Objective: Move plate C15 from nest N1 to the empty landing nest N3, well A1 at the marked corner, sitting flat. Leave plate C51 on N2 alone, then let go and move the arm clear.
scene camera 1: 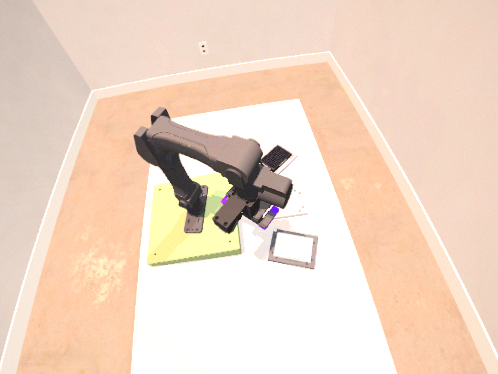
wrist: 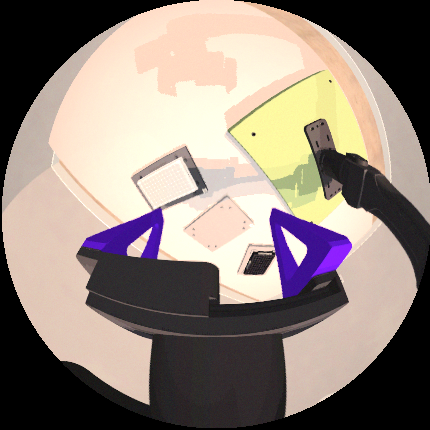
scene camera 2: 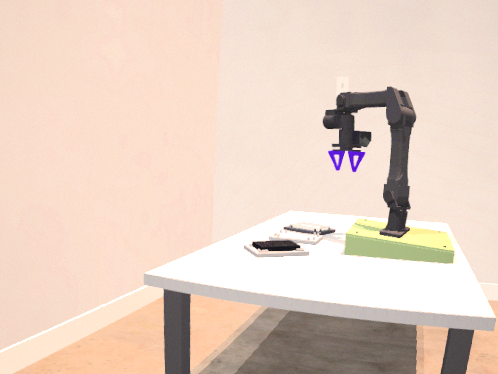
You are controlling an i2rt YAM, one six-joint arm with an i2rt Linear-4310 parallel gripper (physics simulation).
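Note:
A white plate [scene camera 1: 293, 246] [scene camera 2: 309, 227] [wrist: 168, 185] sits in a dark grey nest [scene camera 1: 292, 264] [wrist: 198, 172]. A black plate [scene camera 1: 277, 157] [scene camera 2: 276, 245] [wrist: 259, 262] sits in a pale nest [scene camera 2: 280, 253] [wrist: 244, 261]. Between them lies an empty pale nest [scene camera 1: 296, 207] [scene camera 2: 295, 237] [wrist: 218, 225] with small pins, partly hidden by the arm in scene camera 1. Plate and nest labels and the marked corner cannot be read. My gripper [scene camera 1: 249, 205] [scene camera 2: 346, 170] [wrist: 216, 213] is open and empty, pointing down high above the table, with the empty nest showing beyond its fingers in the wrist view.
The arm stands on a yellow-green base block [scene camera 1: 170, 220] [scene camera 2: 400, 250] [wrist: 280, 120], beside the row of nests on the white table [scene camera 1: 250, 320] [scene camera 2: 320, 287]. The three nests stand close together, apart from the block.

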